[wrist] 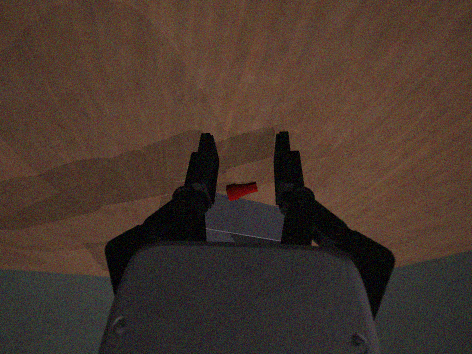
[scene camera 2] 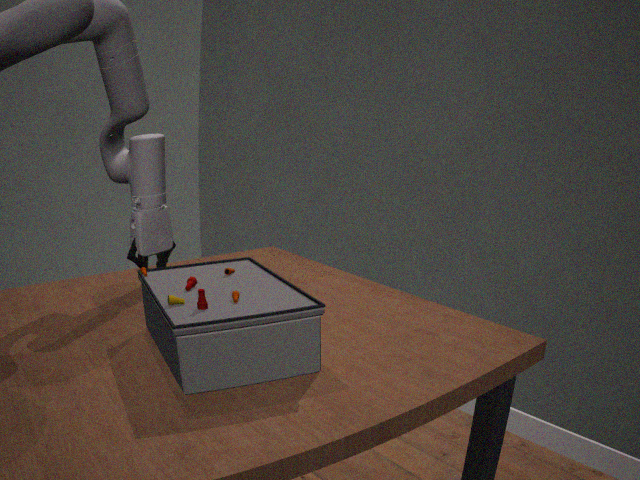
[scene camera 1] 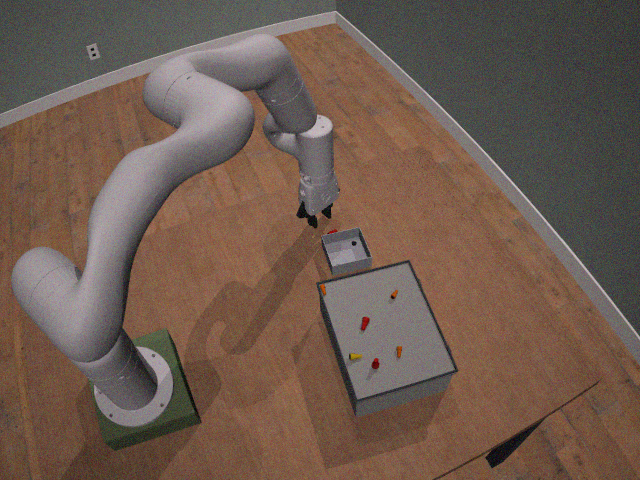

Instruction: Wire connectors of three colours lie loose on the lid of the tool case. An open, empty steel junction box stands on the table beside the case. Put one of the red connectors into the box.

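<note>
A red connector (scene camera 1: pixel 332 231) (wrist: pixel 242 191) lies on its side on the table, beside the far wall of the grey junction box (scene camera 1: pixel 352 265) (wrist: pixel 245 216). The box is open and holds no connector in scene camera 1; it does not show in scene camera 2. My gripper (scene camera 1: pixel 320 219) (scene camera 2: pixel 152 266) (wrist: pixel 245 146) is partly open and empty. It points down above the table beyond the box, near the table red connector. On the case lid (scene camera 1: pixel 418 330) (scene camera 2: pixel 271 291), one red connector (scene camera 1: pixel 364 323) (scene camera 2: pixel 191 283) lies on its side and another (scene camera 1: pixel 375 363) (scene camera 2: pixel 202 299) stands upright.
The lid also carries a yellow connector (scene camera 1: pixel 355 356) (scene camera 2: pixel 175 300) and orange ones: one (scene camera 1: pixel 323 289) (scene camera 2: pixel 143 271) at the corner near the box, one (scene camera 1: pixel 394 293) (scene camera 2: pixel 229 271) farther right, one (scene camera 1: pixel 399 351) (scene camera 2: pixel 235 296) nearer the front. The tall case stands close beside the box.
</note>
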